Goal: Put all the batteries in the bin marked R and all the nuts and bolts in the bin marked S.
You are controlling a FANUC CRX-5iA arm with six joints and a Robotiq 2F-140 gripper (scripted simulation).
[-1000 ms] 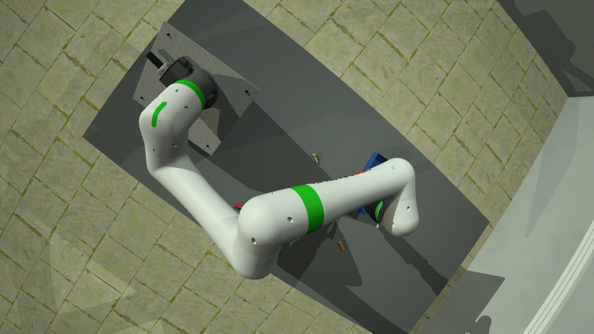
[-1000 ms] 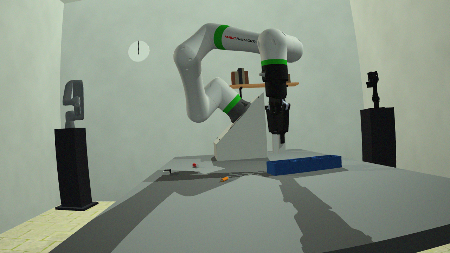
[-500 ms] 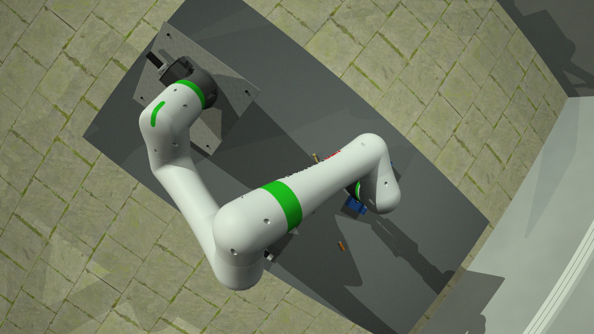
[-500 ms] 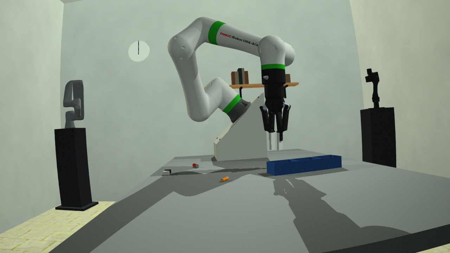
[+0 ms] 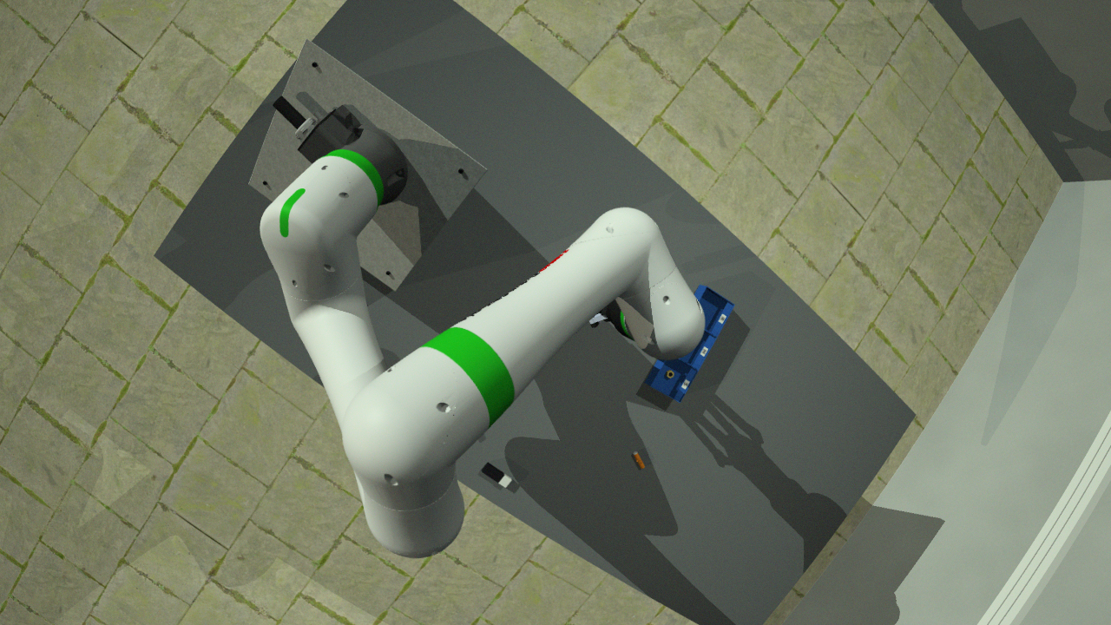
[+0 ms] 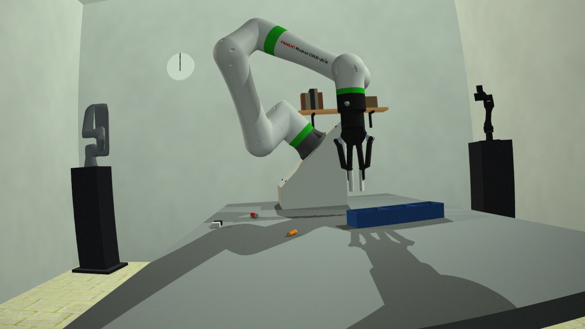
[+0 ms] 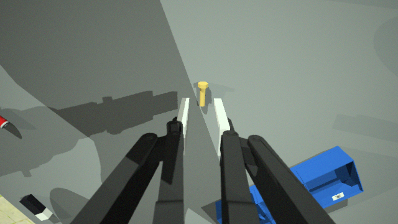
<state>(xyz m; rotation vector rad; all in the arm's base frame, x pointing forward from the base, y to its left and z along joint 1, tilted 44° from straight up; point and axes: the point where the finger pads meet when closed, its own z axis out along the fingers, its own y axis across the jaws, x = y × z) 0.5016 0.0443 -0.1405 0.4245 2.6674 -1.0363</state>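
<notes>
Right now the yellow bolt is 100 mm below my hand. Also, from my hand: red battery 80 mm behind, 340 mm to the right, 100 mm below; then blue three-compartment bin 250 mm ahead, 80 mm to the left, 90 mm below; then brass nut 260 mm ahead, 90 mm below.
</notes>
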